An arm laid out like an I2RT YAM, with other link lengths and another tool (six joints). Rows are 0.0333 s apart.
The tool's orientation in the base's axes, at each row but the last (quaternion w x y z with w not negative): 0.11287, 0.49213, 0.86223, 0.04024; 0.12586, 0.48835, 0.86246, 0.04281; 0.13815, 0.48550, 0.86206, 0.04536; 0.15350, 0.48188, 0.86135, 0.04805
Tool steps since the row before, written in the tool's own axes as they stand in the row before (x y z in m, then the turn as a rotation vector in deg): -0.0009, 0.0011, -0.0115, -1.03, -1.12, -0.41; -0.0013, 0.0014, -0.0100, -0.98, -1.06, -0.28; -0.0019, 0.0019, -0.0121, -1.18, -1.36, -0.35; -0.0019, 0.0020, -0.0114, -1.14, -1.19, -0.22
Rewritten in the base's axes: -0.0013, 0.0003, 0.0115, -0.53, -1.44, 0.36; -0.0008, 0.0001, 0.0101, -0.47, -1.37, 0.23; -0.0009, 0.0001, 0.0124, -0.64, -1.70, 0.28; -0.0010, 0.0002, 0.0117, -0.48, -1.58, 0.18
